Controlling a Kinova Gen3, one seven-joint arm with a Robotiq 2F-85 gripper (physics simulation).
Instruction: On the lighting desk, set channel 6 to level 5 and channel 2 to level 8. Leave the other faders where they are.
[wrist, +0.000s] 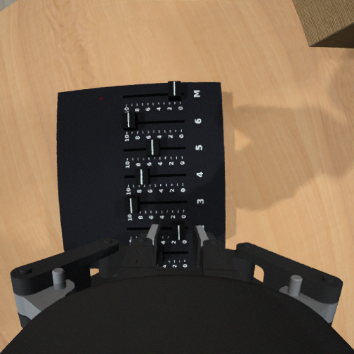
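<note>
The black lighting desk (90, 175) lies on the table, with its fader slots running left to right and 10 at the left end. The channel 6 knob (129, 120) is near 10. The channel 2 knob (179, 231) is near 1. My gripper (176, 236) is partly open above the channel 2 slot. Its fingertips stand on either side of the channel 2 knob with a visible gap to each side; their height over the desk is hard to tell. The channel 2 number and most of channel 1 are hidden by the gripper.
The M knob (174, 90) is near 1, the channel 5 knob (152, 147) between 5 and 6, the channel 4 knob (142, 176) between 7 and 8, and the channel 3 knob (132, 205) near 10. A brown woven-textured block (327, 22) is at the top right.
</note>
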